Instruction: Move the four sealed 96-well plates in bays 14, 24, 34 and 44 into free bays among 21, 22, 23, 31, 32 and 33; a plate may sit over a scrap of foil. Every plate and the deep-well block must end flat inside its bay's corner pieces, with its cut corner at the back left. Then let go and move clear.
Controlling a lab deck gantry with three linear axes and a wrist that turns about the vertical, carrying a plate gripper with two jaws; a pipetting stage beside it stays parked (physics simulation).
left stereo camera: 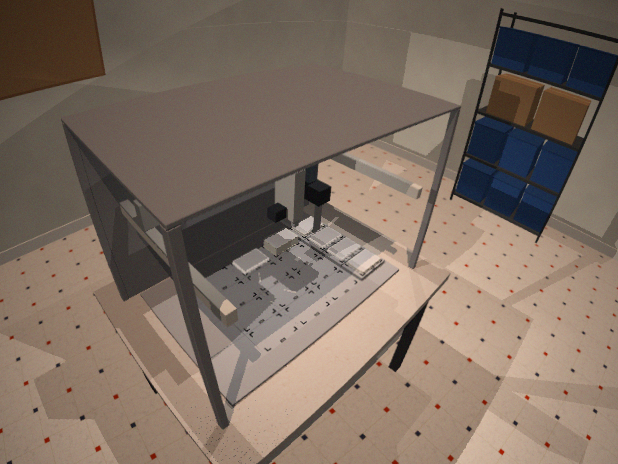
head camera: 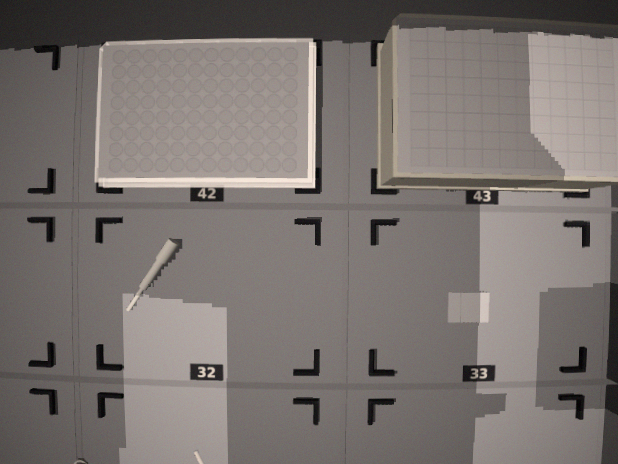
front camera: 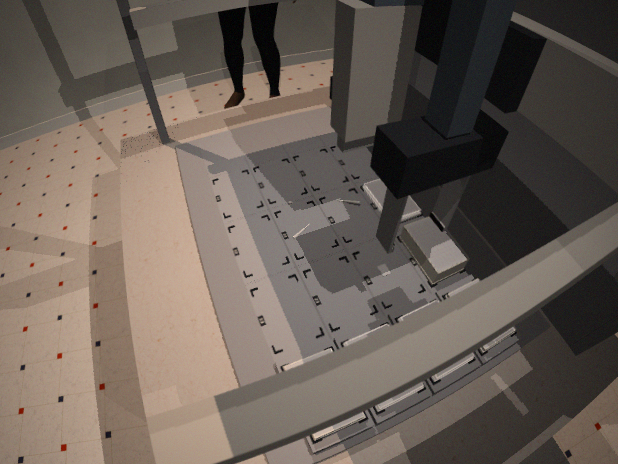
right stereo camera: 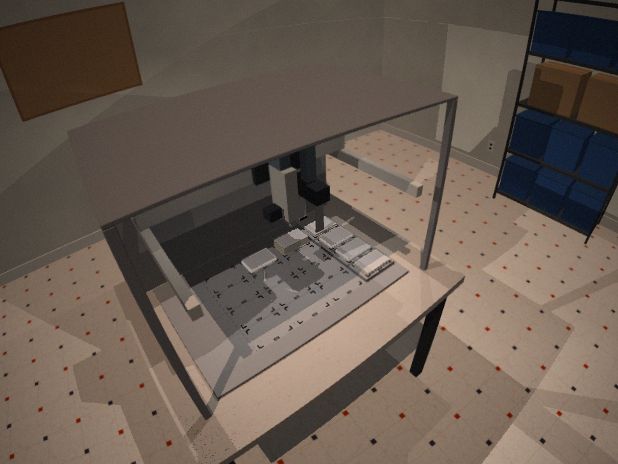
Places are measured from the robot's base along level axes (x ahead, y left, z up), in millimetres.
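Pixels of known places: gripper, fingertip midpoint: [left stereo camera: 306, 224] [front camera: 412, 233] [right stereo camera: 311, 224]; robot's base at its link origin: [left stereo camera: 267, 350] [front camera: 213, 181] [right stereo camera: 260, 347].
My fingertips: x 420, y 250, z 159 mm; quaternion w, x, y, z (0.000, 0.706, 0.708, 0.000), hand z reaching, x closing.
Note:
Ahead of a thing's pixels: the offset from my fingertips to its middle. "spot": to the spot under its first point.
My gripper [front camera: 416, 237] [left stereo camera: 316, 229] [right stereo camera: 319, 230] hangs above the back right of the deck, jaws apart and nothing held; it does not show in the head view. The four sealed plates stand in the right column: bay 14 {spot: dy -222, dx +138, dz -130 mm} [left stereo camera: 367, 261] [right stereo camera: 374, 262], bay 24 {spot: dy -104, dx +140, dz -130 mm} [left stereo camera: 345, 247] [right stereo camera: 357, 248], bay 34 {spot: dy +0, dx +136, dz -129 mm} [left stereo camera: 326, 236] [right stereo camera: 337, 236] and bay 44 {spot: dy +117, dx +137, dz -130 mm} [left stereo camera: 307, 224]. In the front view a rail hides much of them. The deep-well block {dy +114, dx -28, dz -138 mm} [front camera: 435, 250] [head camera: 465, 100] [left stereo camera: 281, 242] sits in bay 43. A foil scrap {dy +2, dx -36, dz -158 mm} [front camera: 384, 270] [head camera: 467, 307] lies in bay 33.
Another plate {dy +114, dx -192, dz -151 mm} [front camera: 389, 199] [head camera: 205, 110] [left stereo camera: 251, 261] sits in bay 42, cut corner back left. A pipette tip {spot: dy +21, dx -220, dz -155 mm} [front camera: 350, 202] [head camera: 156, 270] lies in bay 32; another tip {spot: dy -111, dx -187, dz -154 mm} [front camera: 301, 230] lies farther forward. The parked pale column [front camera: 367, 75] stands behind. A rail [front camera: 350, 370] crosses the right side.

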